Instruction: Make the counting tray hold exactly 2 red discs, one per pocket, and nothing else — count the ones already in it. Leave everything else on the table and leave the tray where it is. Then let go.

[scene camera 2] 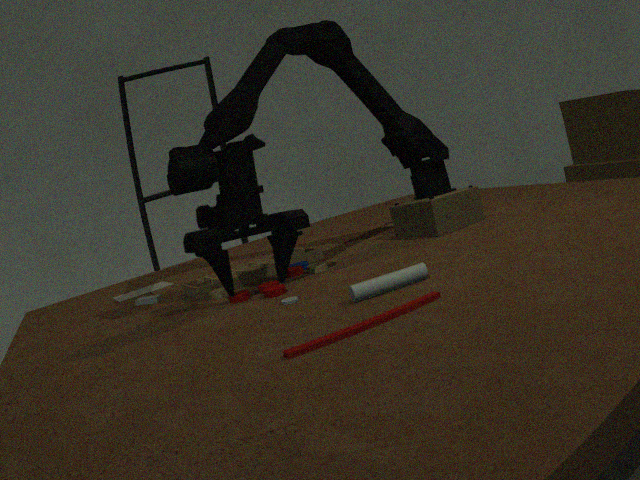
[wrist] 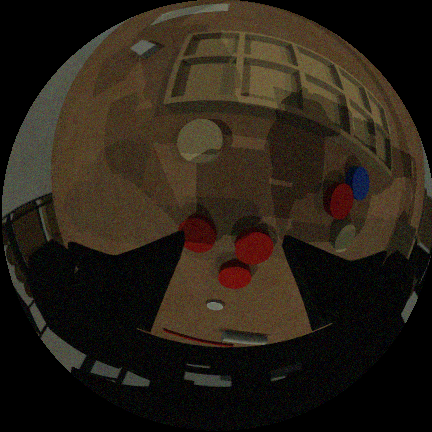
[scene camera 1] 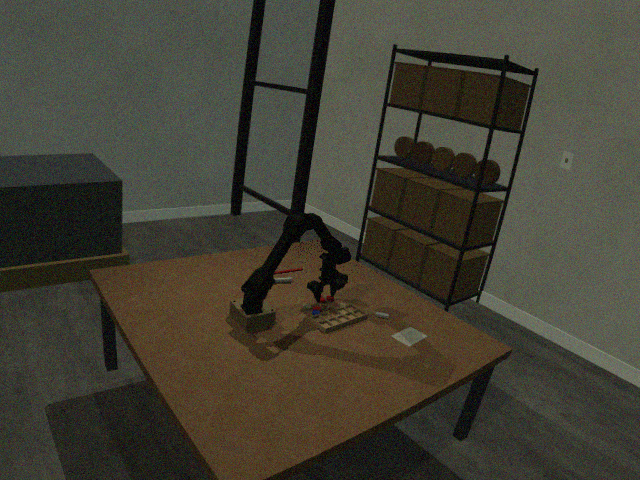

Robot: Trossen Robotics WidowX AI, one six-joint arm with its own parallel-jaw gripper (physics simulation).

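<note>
The tan counting tray (scene camera 1: 345, 324) (wrist: 241, 55) has two rows of square pockets; no disc shows in them in the wrist view, though some are shaded. My gripper (scene camera 1: 325, 299) (scene camera 2: 257, 288) (wrist: 234, 238) is open and empty, low beside the tray. One red disc (wrist: 199, 237) (scene camera 2: 239, 296) is at the left fingertip in the wrist view, which overlaps its edge. A second red disc (wrist: 254, 247) is between the fingertips, and a third red disc (wrist: 235, 277) lies close behind it. Another red disc (wrist: 341, 201) (scene camera 1: 316, 308) lies outside the right finger, beside a blue disc (wrist: 360, 183) (scene camera 1: 315, 312).
A large tan disc (wrist: 200, 137) lies between tray and gripper. A pale greenish disc (wrist: 345, 237) lies near the right finger. A small white disc (wrist: 215, 305) (scene camera 2: 290, 300), a white cylinder (scene camera 2: 389, 282), a red rod (scene camera 2: 361, 325), a light block (wrist: 144, 48) and a white sheet (scene camera 1: 409, 336) are also on the table.
</note>
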